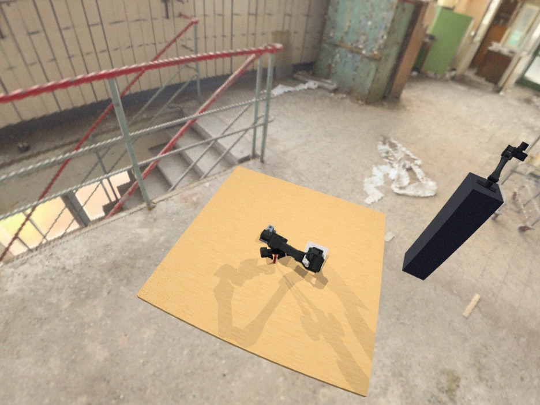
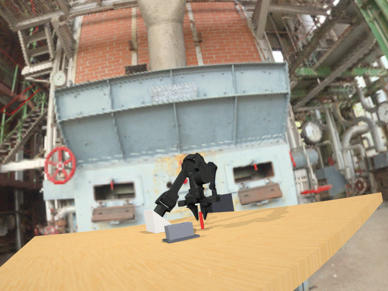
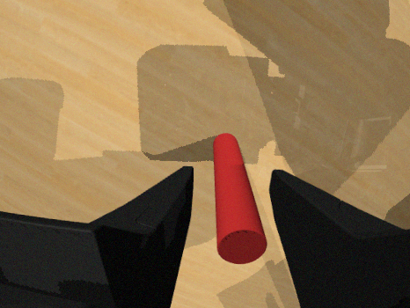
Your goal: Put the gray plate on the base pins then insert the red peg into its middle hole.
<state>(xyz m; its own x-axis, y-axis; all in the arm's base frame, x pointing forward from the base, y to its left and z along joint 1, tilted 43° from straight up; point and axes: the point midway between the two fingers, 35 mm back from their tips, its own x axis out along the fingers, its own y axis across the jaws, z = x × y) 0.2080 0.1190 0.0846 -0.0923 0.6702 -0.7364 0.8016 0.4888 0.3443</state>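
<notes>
Now: the gray plate 16 cm to the right of my gripper tip, 13 cm ahead of it and 1 cm above it. The rest, counted from my gripper tip: red peg (right at my gripper tip); then dark flat base (16 cm to the right, 13 cm ahead, 3 cm below).
</notes>
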